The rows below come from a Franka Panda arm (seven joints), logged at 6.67 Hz.
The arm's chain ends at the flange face. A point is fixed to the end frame.
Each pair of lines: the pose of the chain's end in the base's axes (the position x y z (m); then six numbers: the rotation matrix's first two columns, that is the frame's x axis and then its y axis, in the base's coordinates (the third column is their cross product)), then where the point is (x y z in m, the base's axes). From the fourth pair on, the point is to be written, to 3 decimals.
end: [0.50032 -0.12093 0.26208 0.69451 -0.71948 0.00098 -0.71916 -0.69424 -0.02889]
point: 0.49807 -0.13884 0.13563
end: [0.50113 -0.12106 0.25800 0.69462 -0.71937 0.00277 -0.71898 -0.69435 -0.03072]
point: 0.49921 -0.13897 0.13155
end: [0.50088 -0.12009 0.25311 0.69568 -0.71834 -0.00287 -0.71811 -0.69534 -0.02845]
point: 0.49828 -0.13769 0.12663
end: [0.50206 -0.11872 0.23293 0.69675 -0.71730 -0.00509 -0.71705 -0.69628 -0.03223]
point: 0.500 -0.136 0.106
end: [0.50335 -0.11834 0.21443 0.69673 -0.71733 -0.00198 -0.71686 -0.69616 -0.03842]
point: 0.502 -0.135 0.088
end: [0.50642 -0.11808 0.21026 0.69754 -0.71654 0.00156 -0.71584 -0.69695 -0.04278]
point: 0.506 -0.135 0.084
